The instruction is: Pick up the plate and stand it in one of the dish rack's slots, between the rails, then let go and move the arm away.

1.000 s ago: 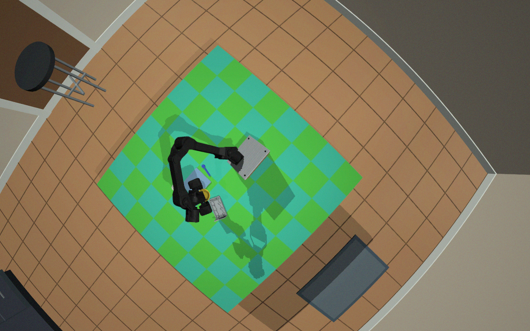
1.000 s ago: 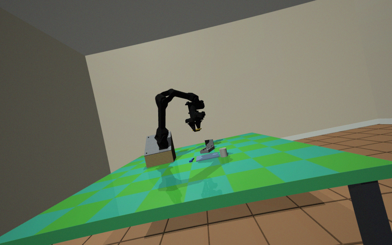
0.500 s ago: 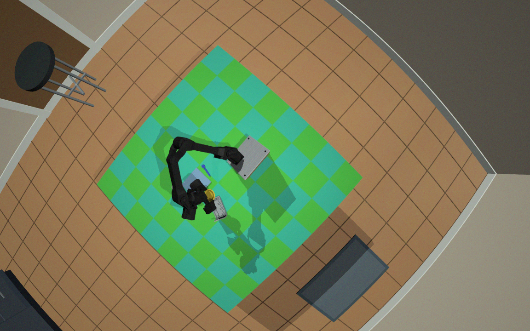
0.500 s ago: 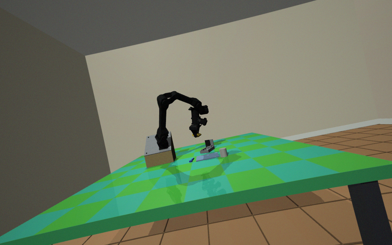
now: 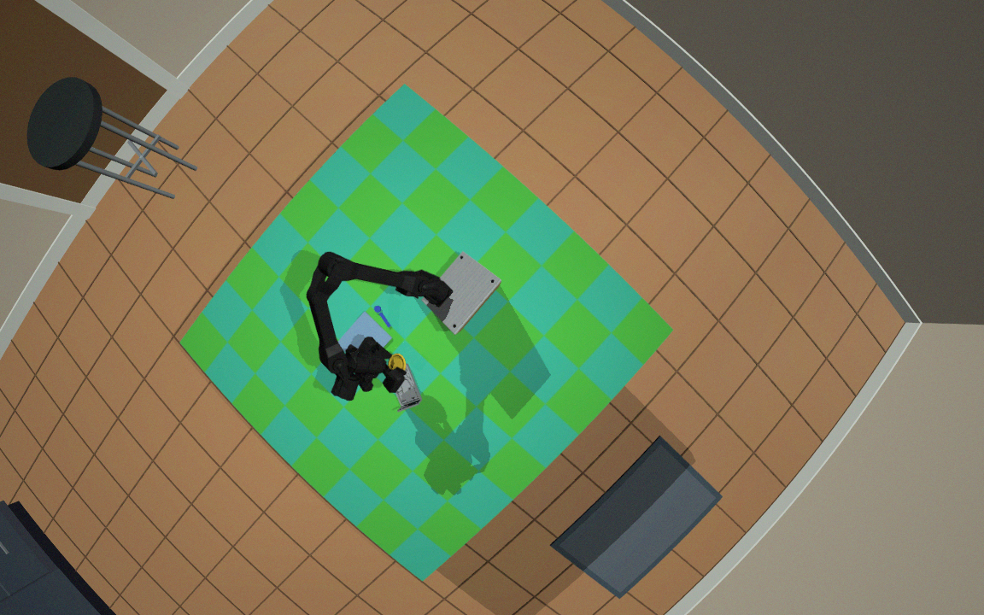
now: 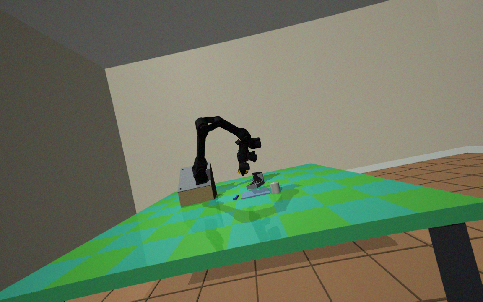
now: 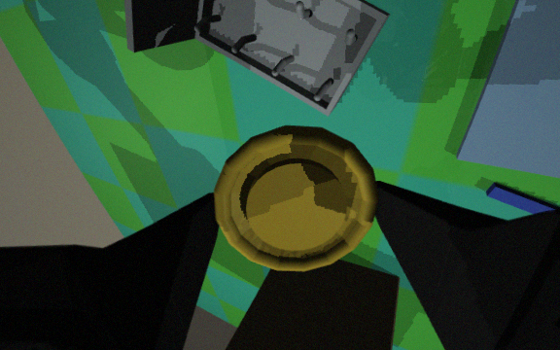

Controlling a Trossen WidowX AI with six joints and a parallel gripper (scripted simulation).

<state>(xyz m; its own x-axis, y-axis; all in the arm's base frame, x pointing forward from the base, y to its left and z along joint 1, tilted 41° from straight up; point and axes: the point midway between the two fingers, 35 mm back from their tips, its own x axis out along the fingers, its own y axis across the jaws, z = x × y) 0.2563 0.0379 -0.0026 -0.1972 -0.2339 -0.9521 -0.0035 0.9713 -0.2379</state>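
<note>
Now: the grey dish rack 60 mm ahead of my gripper tip, 50 mm to the left of it and 90 mm below it. Also, from my gripper tip: yellow plate 10 mm above; then pale blue mat 50 mm ahead, 150 mm to the right, 110 mm below; then blue spoon 60 mm behind, 160 mm to the right, 110 mm below.
</note>
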